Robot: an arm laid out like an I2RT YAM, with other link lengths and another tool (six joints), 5 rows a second.
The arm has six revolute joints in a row. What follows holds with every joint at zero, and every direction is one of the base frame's.
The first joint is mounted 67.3 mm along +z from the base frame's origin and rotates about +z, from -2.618 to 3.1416 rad.
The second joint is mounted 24.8 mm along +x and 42 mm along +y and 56.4 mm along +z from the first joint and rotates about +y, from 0 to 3.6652 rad.
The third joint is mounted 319.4 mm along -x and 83.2 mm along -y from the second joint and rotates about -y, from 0 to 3.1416 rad.
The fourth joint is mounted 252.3 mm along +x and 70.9 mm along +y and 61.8 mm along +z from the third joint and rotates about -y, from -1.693 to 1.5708 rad.
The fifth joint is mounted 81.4 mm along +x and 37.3 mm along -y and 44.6 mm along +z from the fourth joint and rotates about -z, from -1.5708 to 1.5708 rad.
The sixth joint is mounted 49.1 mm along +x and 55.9 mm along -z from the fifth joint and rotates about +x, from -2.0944 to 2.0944 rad.
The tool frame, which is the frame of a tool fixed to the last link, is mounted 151 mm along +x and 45 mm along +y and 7 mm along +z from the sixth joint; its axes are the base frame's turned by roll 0.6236, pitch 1.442 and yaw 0.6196 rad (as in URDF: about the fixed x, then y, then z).
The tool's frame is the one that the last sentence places.
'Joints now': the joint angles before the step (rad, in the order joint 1, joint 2, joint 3, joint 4, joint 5, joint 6). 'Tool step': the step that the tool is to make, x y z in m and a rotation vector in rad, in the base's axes. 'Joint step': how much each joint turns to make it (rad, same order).
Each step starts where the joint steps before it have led.
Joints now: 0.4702, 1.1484, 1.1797, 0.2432, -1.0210, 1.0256
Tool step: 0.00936, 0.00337, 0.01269, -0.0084, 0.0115, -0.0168
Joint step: -0.0004, 0.0321, 0.0809, -0.0732, 0.0153, -0.0122
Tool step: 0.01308, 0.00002, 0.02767, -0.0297, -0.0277, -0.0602
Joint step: -0.0138, 0.0500, 0.1873, -0.1987, 0.0369, -0.0873
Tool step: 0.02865, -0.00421, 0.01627, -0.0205, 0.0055, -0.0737
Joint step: -0.0427, 0.0663, 0.1431, -0.1203, 0.0279, -0.0367
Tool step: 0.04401, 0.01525, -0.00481, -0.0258, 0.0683, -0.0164
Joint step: -0.0069, 0.1263, 0.1209, -0.0642, 0.0099, 0.0042
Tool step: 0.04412, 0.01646, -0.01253, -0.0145, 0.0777, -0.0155
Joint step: 0.0001, 0.1183, 0.0892, -0.0261, 0.0164, 0.0275
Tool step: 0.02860, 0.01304, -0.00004, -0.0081, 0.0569, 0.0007
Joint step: 0.0034, 0.1052, 0.1358, -0.0664, 0.0027, 0.0248
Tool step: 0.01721, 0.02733, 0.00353, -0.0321, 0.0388, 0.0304
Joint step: 0.0378, 0.1477, 0.2552, -0.1725, 0.0080, -0.0206
